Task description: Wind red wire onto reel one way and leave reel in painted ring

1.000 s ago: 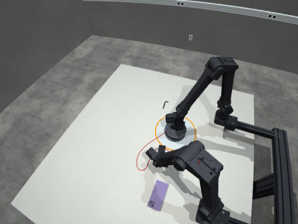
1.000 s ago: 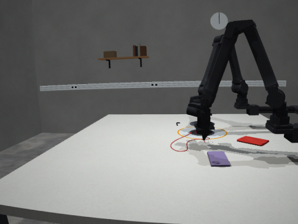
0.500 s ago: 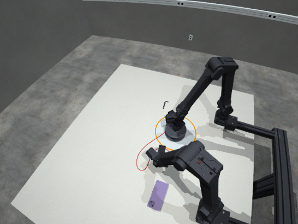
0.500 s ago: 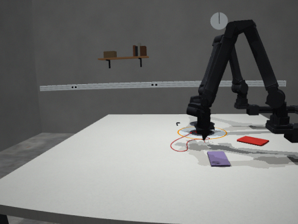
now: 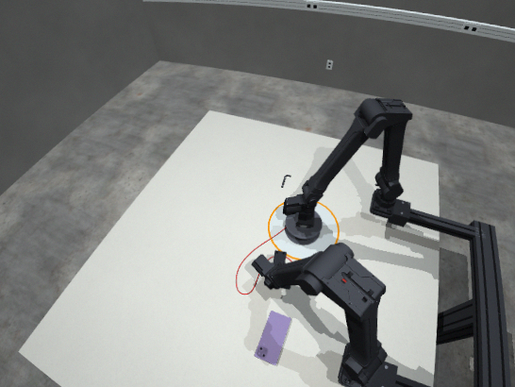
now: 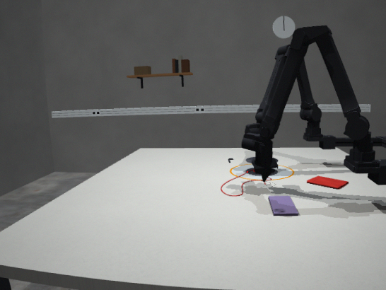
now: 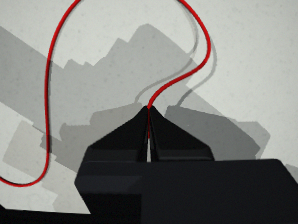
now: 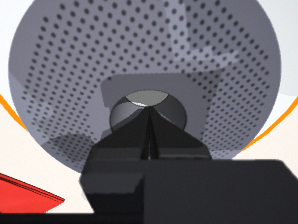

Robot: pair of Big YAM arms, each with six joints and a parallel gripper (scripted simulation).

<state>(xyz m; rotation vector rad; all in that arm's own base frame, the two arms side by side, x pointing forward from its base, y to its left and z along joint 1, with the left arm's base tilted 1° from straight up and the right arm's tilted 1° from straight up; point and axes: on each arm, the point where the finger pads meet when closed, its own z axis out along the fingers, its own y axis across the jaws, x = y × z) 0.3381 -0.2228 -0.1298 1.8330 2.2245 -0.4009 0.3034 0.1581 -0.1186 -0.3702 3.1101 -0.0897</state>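
Observation:
My right hand is 2 cm above the dark grey reel and 1 cm short of it. Also, from my right hand: orange painted ring: 5 cm below, 1 cm to the right, 1 cm ahead; small black hex key: 27 cm to the right, 18 cm ahead, 4 cm below.

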